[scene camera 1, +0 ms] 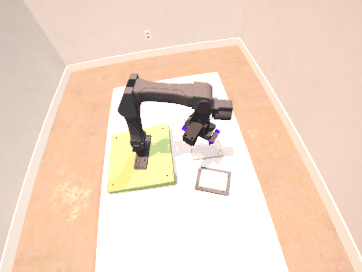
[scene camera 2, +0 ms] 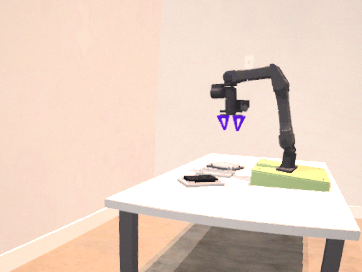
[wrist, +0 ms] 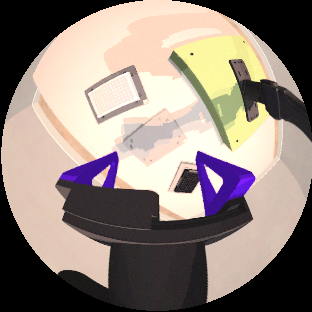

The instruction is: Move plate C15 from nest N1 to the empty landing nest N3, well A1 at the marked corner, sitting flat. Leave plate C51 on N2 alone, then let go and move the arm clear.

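A white plate (scene camera 1: 215,180) (scene camera 2: 225,165) (wrist: 114,96) lies in a dark grey nest (scene camera 1: 212,192) (wrist: 140,84). A black plate (scene camera 2: 200,178) (wrist: 186,180) sits in a light nest (scene camera 2: 215,183) (wrist: 186,165); in scene camera 1 the arm hides both. Between them is an empty light nest (scene camera 1: 207,153) (scene camera 2: 215,172) (wrist: 155,137), partly under the arm's shadow. Plate labels, nest labels and the A1 corner cannot be read. My gripper (scene camera 1: 199,136) (scene camera 2: 231,130) (wrist: 156,154) is open and empty, fingers pointing down, high above the nests.
The arm stands on a yellow-green base block (scene camera 1: 157,175) (scene camera 2: 290,181) (wrist: 250,55) beside the nests. All stand on a white table (scene camera 1: 150,230) (scene camera 2: 225,215). Its far edge lies behind the nests, and walls rise beyond it.
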